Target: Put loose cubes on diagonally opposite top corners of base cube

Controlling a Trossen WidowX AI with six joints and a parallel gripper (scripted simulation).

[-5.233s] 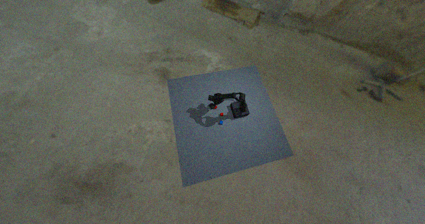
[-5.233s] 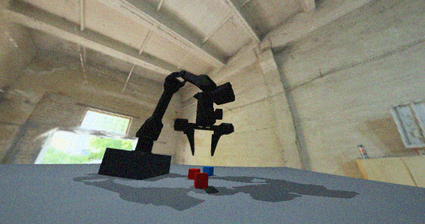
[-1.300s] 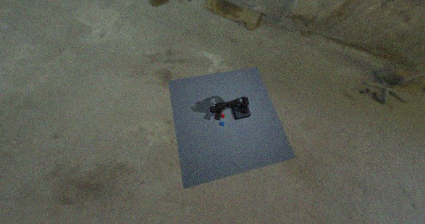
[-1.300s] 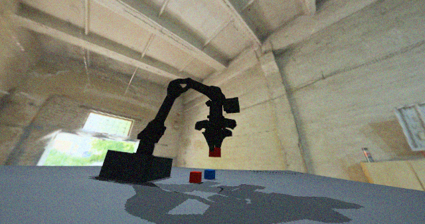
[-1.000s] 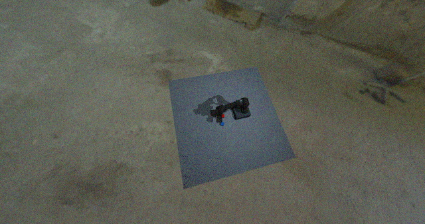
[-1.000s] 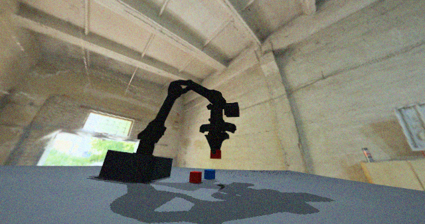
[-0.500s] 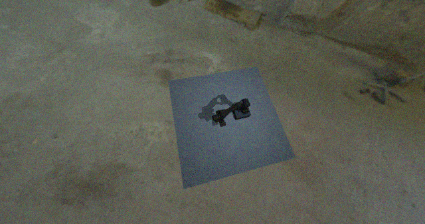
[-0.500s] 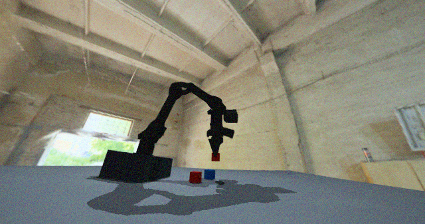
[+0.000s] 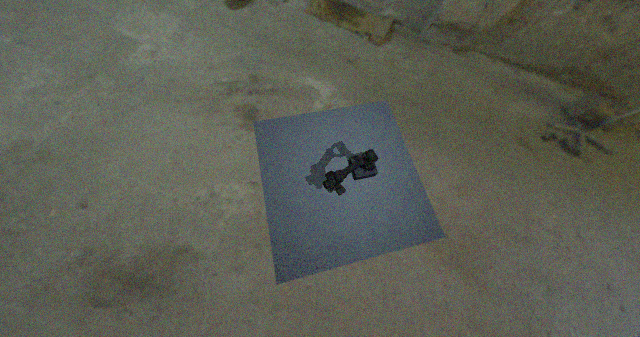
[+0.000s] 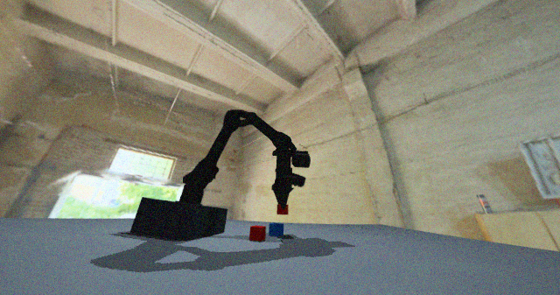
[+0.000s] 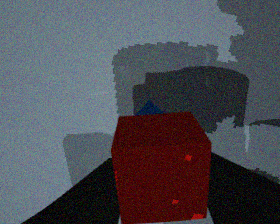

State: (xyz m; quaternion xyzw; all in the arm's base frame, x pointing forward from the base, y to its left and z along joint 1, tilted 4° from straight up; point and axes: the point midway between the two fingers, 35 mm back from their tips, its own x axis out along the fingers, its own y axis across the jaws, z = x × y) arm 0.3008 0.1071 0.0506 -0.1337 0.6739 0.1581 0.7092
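The blue cube is 2 cm behind my gripper tip, 1 cm to the right of it and 6 cm below it.
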